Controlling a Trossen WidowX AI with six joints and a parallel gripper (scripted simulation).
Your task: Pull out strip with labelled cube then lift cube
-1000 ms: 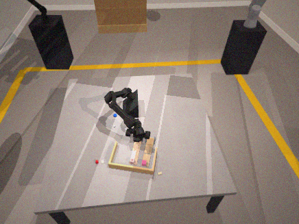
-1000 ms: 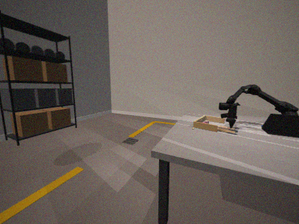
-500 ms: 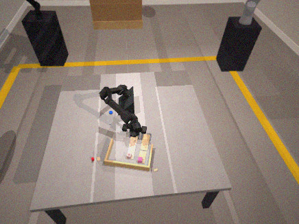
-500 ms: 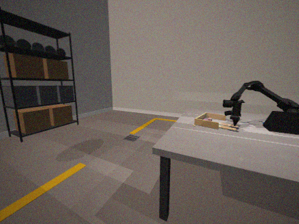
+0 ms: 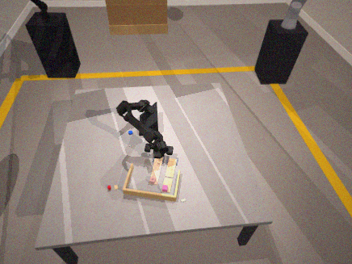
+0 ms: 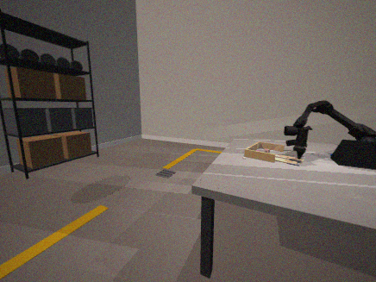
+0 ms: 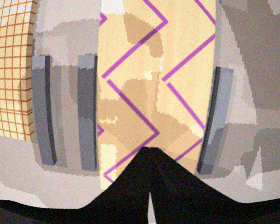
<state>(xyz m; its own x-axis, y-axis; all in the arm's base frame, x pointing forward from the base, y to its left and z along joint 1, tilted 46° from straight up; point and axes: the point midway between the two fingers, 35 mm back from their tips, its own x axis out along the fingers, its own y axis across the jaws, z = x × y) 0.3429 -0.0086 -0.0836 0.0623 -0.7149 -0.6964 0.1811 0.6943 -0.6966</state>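
Right now the pink cube is 190 mm ahead of my gripper tip, 40 mm to the right of it and 20 mm above it. From my gripper tip the other things lie so: red piece 230 mm ahead, 310 mm to the right, 10 mm above; blue piece 230 mm behind, 220 mm to the right.
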